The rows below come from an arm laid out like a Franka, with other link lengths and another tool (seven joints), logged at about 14 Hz.
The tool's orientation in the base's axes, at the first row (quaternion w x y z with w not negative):
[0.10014, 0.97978, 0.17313, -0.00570]
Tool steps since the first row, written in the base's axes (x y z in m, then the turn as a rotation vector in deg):
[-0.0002, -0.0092, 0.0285, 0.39, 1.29, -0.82]
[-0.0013, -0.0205, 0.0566, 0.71, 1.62, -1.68]
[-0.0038, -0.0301, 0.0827, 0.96, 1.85, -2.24]
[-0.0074, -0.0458, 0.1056, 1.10, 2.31, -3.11]
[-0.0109, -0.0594, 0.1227, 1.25, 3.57, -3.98]
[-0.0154, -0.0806, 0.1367, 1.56, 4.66, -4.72]
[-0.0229, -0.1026, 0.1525, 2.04, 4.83, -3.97]
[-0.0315, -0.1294, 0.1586, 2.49, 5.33, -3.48]
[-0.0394, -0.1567, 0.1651, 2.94, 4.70, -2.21]
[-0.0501, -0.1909, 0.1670, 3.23, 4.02, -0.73]
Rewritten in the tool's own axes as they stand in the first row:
[-0.0046, 0.0139, -0.0261, 0.84, -1.21, 0.56]
[-0.0107, 0.0294, -0.0514, 1.29, -1.58, 1.34]
[-0.0175, 0.0425, -0.0752, 1.63, -1.81, 1.85]
[-0.0273, 0.0601, -0.0946, 1.96, -2.35, 2.62]
[-0.0360, 0.0748, -0.1087, 2.56, -3.63, 3.22]
[-0.0480, 0.0955, -0.1183, 3.26, -4.67, 3.74]
[-0.0632, 0.1162, -0.1296, 3.73, -4.52, 2.98]
[-0.0806, 0.1391, -0.1305, 4.30, -4.73, 2.41]
[-0.0976, 0.1628, -0.1316, 4.45, -3.75, 1.30]
[-0.1193, 0.1910, -0.1270, 4.43, -2.74, -0.01]

